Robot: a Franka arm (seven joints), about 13 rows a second.
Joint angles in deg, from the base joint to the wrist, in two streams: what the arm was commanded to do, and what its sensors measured. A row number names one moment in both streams.
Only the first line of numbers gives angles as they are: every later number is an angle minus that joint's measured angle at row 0.
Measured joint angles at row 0:
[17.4 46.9 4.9 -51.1 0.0 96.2 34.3]
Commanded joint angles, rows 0 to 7:
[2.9 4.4 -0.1 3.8 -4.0 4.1 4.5]
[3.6 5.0 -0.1 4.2 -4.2 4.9 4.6]
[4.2 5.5 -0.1 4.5 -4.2 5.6 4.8]
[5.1 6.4 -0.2 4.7 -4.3 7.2 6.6]
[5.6 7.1 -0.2 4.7 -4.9 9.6 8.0]
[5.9 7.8 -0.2 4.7 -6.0 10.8 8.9]
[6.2 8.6 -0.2 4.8 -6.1 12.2 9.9]
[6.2 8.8 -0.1 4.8 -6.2 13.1 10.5]
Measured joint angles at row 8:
[5.6 6.6 0.0 1.1 -4.5 12.0 7.9]
